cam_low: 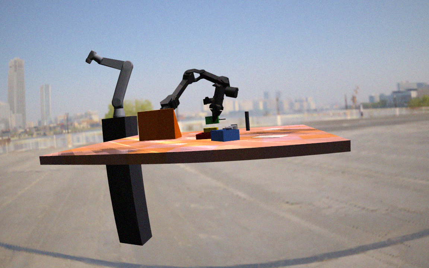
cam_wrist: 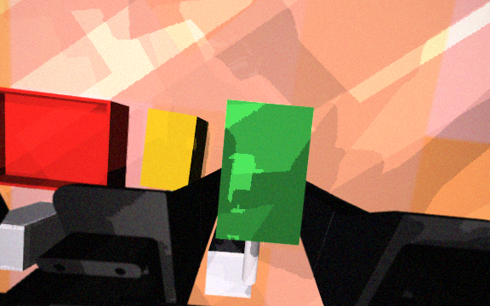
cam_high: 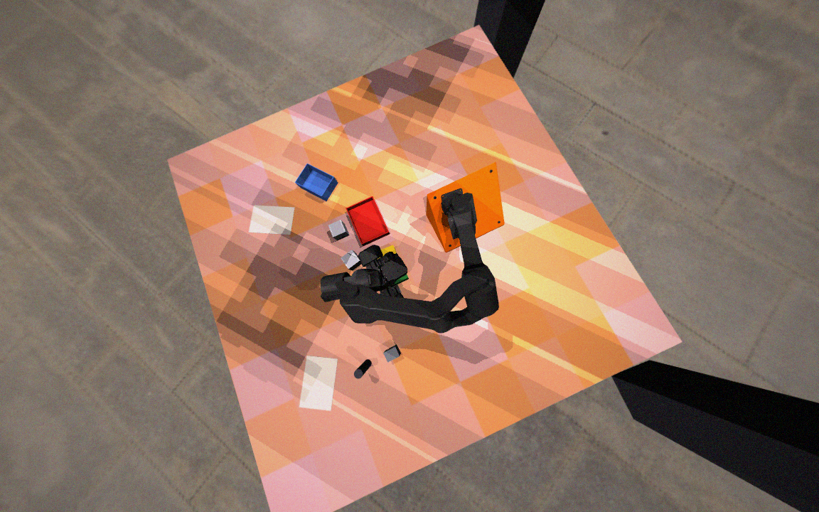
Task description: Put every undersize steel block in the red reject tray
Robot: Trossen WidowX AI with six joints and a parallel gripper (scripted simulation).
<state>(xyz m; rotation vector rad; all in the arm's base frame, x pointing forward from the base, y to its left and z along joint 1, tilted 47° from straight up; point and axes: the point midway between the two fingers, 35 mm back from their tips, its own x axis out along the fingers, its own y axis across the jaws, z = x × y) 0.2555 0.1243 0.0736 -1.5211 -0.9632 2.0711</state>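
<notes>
Now: gripper tip 1 cm short of the red reject tray, 22 cm to the left of it and 6 cm above it. From my gripper tip the other things lie so: yellow gauge: 3 cm ahead, 8 cm to the right, 5 cm below; then green GO gauge: 2 cm ahead, 1 cm above; then small dark cube: 8 cm ahead, 21 cm to the left, 5 cm below.
</notes>
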